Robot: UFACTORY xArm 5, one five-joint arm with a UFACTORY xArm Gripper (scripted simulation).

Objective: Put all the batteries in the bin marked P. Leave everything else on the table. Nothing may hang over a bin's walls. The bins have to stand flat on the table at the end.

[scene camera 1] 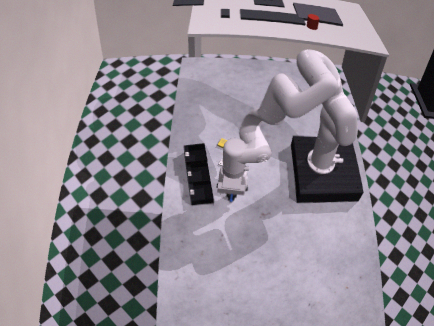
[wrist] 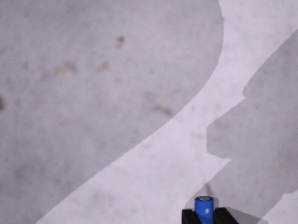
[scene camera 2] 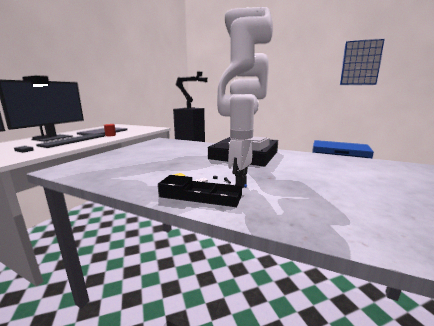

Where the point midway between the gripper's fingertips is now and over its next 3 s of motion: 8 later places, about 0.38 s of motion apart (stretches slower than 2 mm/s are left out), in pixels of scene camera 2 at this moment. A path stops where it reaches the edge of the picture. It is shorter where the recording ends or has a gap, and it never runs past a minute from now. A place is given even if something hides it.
My gripper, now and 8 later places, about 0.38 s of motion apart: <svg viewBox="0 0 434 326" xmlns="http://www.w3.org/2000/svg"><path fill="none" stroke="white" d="M241 186L241 183L241 174L241 170L231 169L215 170L197 171L178 172L175 173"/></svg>
